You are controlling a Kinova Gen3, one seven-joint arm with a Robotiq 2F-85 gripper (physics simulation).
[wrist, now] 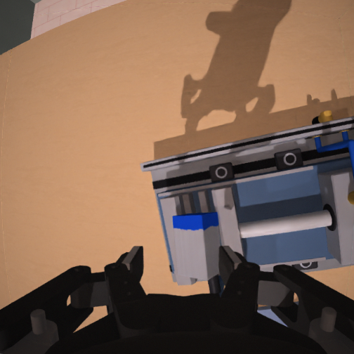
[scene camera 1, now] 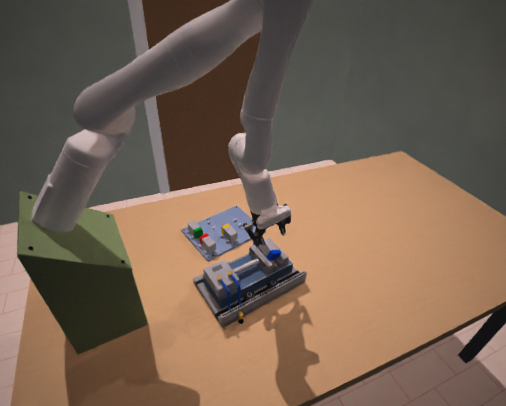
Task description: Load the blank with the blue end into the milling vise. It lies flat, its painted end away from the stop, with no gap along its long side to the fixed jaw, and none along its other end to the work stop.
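Note:
The grey blank with the blue end [scene camera 1: 273,254] [wrist: 196,250] is at the jaw end of the milling vise [scene camera 1: 250,295] [wrist: 280,185], over the space between the end jaw [wrist: 169,207] and the jaw on the white screw [wrist: 227,215]. Its blue end points toward the vise's railed side. In the wrist view its long side overlaps the end jaw, so seating, tilt and any gap there cannot be told. The work stop is not clearly visible; contact at the other end is hidden. My gripper [scene camera 1: 270,237] [wrist: 180,258] is open above the vise, its fingers apart on either side of the blank and off it.
A blue board [scene camera 1: 220,249] behind the vise holds grey blanks with green [scene camera 1: 198,232], red [scene camera 1: 204,239] and yellow [scene camera 1: 226,228] ends. Blue hoses [scene camera 1: 237,289] and brass fittings are at the vise's other end. The green robot pedestal [scene camera 1: 85,295] stands at the left.

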